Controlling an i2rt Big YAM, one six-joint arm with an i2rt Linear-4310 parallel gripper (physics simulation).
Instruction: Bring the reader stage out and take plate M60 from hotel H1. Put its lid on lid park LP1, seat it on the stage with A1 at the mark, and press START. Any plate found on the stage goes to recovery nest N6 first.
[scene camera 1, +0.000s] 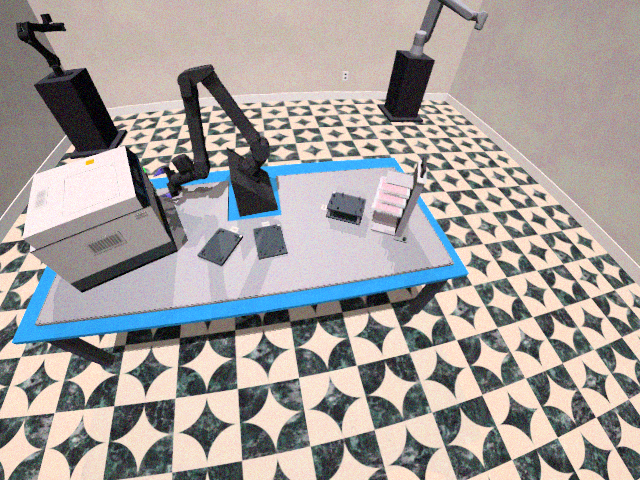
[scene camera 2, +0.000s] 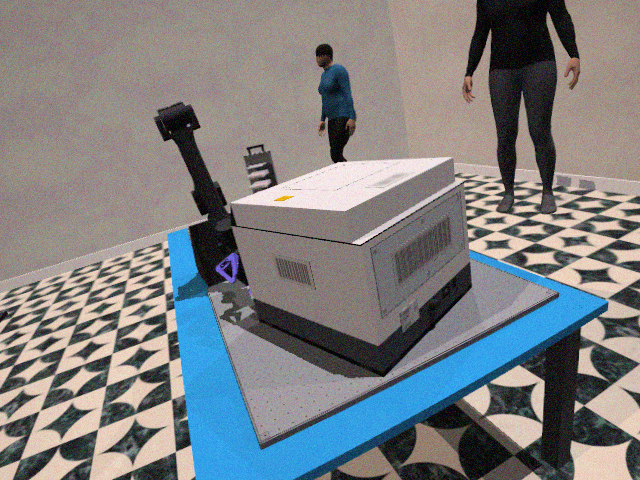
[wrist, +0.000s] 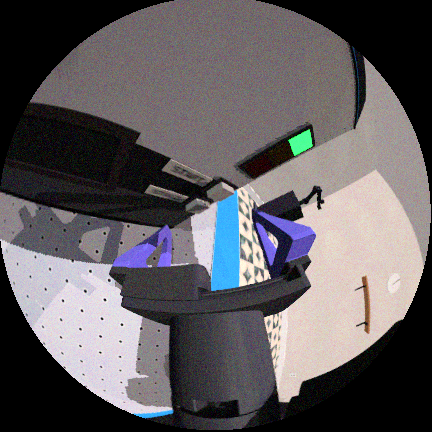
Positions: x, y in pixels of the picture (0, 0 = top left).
Labels:
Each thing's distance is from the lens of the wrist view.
gripper (wrist: 208, 221): 14 cm
plate reader (wrist: 195, 99): 7 cm

